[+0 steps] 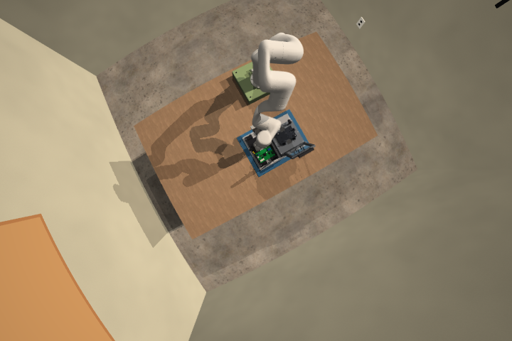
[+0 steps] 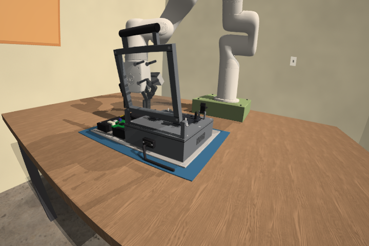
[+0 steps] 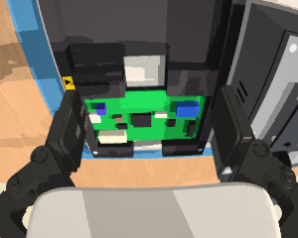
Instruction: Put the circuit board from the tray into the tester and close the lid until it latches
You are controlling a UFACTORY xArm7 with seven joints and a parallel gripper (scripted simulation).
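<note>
Right now the green circuit board is 6 cm ahead of my hand, 5 cm below it and 1 cm to the right of it. From my hand the other things lie so: latch hook 23 cm to the left, 2 cm behind, 2 cm above; tester lid 16 cm ahead, 15 cm to the left, 12 cm above.
</note>
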